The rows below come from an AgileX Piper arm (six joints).
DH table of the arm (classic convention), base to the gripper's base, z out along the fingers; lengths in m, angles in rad. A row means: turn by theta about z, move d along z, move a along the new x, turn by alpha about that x. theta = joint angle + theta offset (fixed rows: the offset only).
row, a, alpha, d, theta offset
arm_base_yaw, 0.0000, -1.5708, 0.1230, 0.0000
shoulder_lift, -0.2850, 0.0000, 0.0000, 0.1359
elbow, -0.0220, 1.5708, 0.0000, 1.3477
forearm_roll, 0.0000, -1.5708, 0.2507, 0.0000
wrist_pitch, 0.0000, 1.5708, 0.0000, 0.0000
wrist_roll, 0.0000, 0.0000, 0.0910, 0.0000
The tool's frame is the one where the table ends.
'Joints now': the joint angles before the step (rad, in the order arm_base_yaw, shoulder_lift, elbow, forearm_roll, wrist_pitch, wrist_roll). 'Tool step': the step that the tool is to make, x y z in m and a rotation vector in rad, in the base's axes. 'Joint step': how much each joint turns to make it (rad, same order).
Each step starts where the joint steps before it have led.
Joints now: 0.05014, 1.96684, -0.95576, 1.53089, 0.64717, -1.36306
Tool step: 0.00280, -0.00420, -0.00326, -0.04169, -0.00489, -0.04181
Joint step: -0.00001, 0.00374, 0.00001, 0.01476, -0.05878, -0.00801
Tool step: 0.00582, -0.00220, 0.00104, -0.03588, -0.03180, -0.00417
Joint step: 0.00002, 0.00487, -0.01807, 0.00559, -0.03270, -0.02961
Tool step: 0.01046, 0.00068, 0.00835, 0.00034, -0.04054, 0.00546
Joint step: -0.00001, 0.00374, -0.04427, -0.00528, 0.00210, -0.00005
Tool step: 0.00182, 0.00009, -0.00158, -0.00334, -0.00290, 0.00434
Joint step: -0.00001, 0.00871, -0.00730, 0.00106, 0.00002, -0.00782
